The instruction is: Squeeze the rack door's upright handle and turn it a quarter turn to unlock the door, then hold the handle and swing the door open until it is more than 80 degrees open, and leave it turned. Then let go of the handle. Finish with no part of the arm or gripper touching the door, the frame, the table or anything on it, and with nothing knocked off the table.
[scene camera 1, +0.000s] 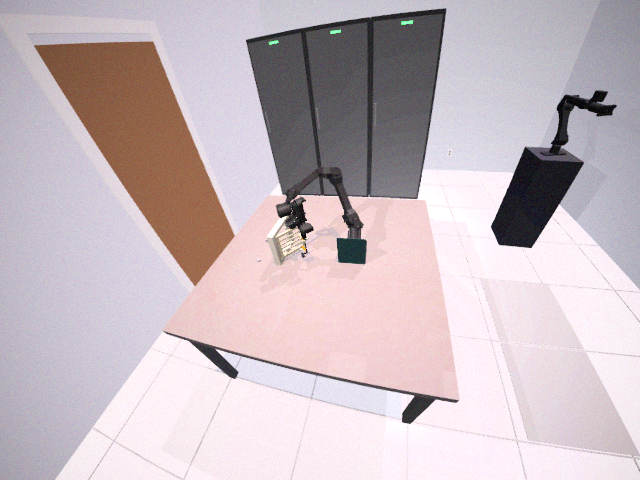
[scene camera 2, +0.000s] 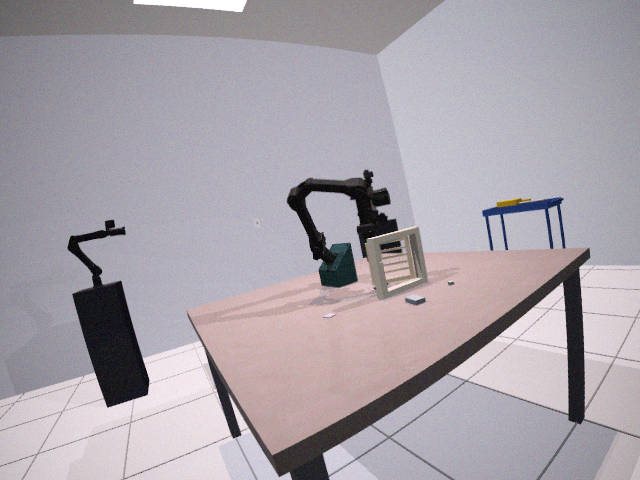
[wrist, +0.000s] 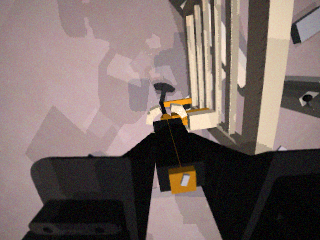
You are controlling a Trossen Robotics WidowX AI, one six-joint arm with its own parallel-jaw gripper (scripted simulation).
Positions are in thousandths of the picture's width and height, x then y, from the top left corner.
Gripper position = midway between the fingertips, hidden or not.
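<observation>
My gripper is visible at (wrist: 536, 577), a cream rack frame at (scene camera 2: 599, 609).
</observation>
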